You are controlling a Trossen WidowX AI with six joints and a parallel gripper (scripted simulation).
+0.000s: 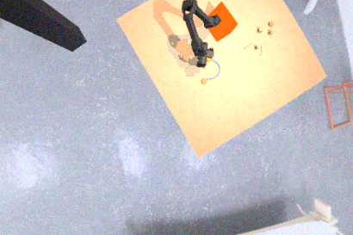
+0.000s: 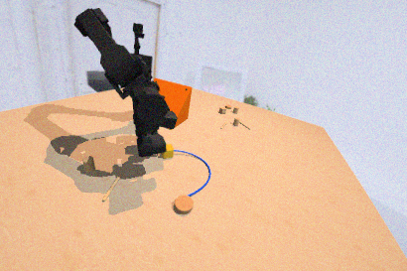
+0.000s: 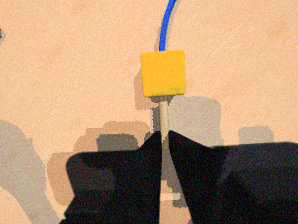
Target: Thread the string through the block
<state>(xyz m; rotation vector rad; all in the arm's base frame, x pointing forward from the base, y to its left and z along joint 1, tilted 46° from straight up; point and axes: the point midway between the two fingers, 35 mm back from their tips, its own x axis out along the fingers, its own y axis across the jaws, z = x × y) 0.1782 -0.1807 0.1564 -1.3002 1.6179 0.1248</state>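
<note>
The yellow wooden block is 3 cm ahead of my gripper tip and 4 cm to the left of it. Also, from my gripper tip: loose stick: 1 cm ahead, 14 cm to the right, 1 cm below; round wooden button: 17 cm ahead, 8 cm to the right; short wooden cylinder: 8 cm behind, 13 cm to the right, 1 cm above.
</note>
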